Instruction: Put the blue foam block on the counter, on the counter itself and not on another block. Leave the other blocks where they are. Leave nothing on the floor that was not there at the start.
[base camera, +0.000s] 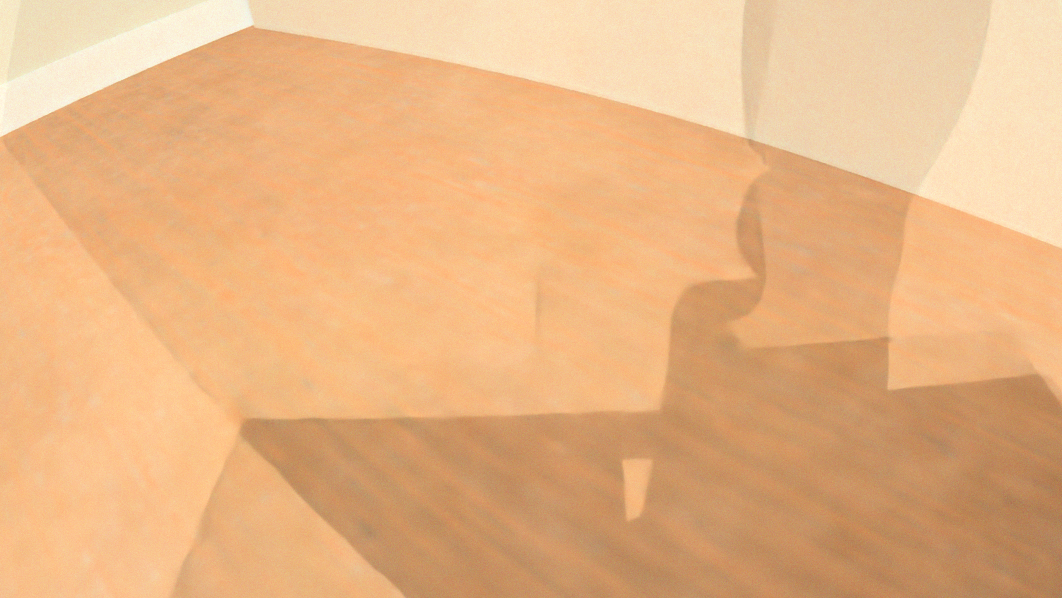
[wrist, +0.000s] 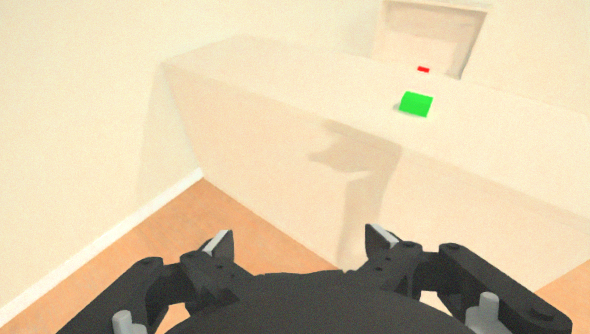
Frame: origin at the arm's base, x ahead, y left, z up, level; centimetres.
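Seen in the pictures: gripper, fingertip midpoint: (wrist: 299, 241).
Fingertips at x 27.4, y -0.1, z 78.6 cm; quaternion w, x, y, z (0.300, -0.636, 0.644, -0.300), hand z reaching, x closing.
A point is followed by its place in that frame.
The blue foam block does not show in either view. In the wrist view a pale counter (wrist: 280, 75) {x 122.1, y 2.7, z 51.4 cm} runs from the upper left to the right. A green block (wrist: 416, 104) {x 86.5, y -41.2, z 54.9 cm} lies on its top, right of the middle. A small red block (wrist: 423, 69) {x 221.8, y -120.9, z 13.2 cm} shows behind the green one, near the counter's far edge. My gripper (wrist: 299, 241) {x 27.4, y -0.1, z 78.6 cm} is open, with its fingers wide apart and no object between them. It is in front of the counter, with the blocks farther off beyond it.
A framed recess (wrist: 430, 35) {x 239.0, y -128.2, z 37.3 cm} is in the wall behind the counter. A white baseboard (wrist: 105, 245) {x 95.5, y 119.9, z -37.7 cm} runs along the left wall to the counter's foot. In the base camera view the counter's front (base camera: 520, 37) {x 99.5, y 4.3, z -33.4 cm} rises from the wooden floor (base camera: 371, 222) {x 63.6, y 18.8, z -39.7 cm}, with the robot's shadow across both.
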